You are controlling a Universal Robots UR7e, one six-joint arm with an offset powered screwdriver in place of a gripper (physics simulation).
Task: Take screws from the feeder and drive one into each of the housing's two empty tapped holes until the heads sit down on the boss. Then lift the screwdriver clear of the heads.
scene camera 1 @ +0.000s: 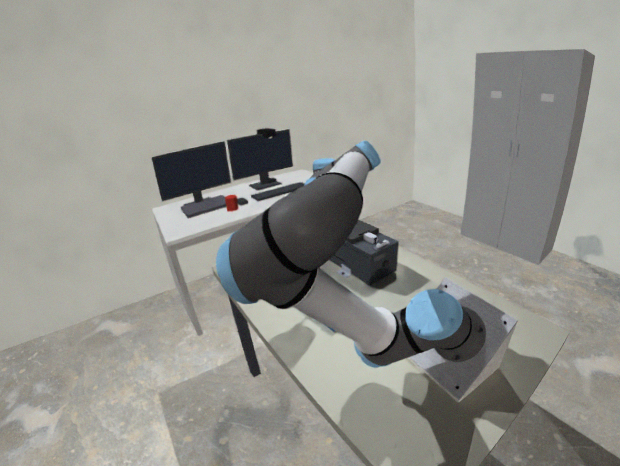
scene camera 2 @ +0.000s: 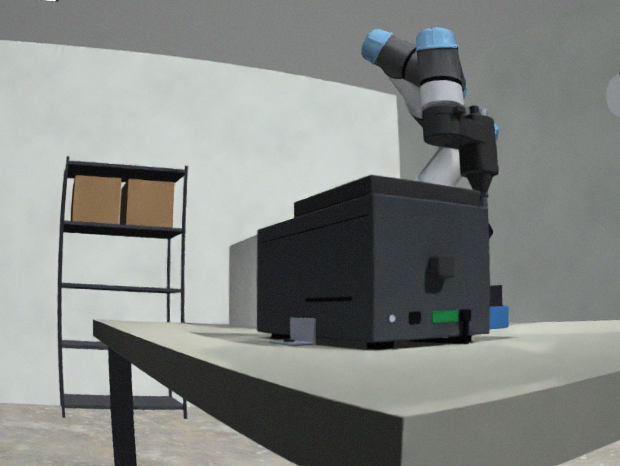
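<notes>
The dark box-shaped screw feeder (scene camera 1: 368, 260) (scene camera 2: 426, 225) stands on the table. My screwdriver (scene camera 2: 483, 181) points straight down beyond the feeder's right side in scene camera 2. Its lower shaft and bit are hidden behind the feeder, so whether it carries a screw does not show. In scene camera 1 the arm hides the screwdriver. A blue fixture (scene camera 1: 326, 327) (scene camera 2: 499, 317) shows as a sliver under the arm in scene camera 1 and partly behind the feeder in scene camera 2. A dark block (scene camera 2: 495, 295) shows above it there. The housing's tapped holes and any screw heads are hidden.
The arm's base stands on a metal pedestal block (scene camera 1: 493, 313) on the table (scene camera 1: 320, 373) (scene camera 2: 320, 370). A small metal bracket (scene camera 1: 343, 271) (scene camera 2: 302, 330) is beside the feeder. Behind are a desk (scene camera 1: 172, 227) with monitors, a grey cabinet (scene camera 1: 526, 150) and a shelf rack (scene camera 2: 60, 280).
</notes>
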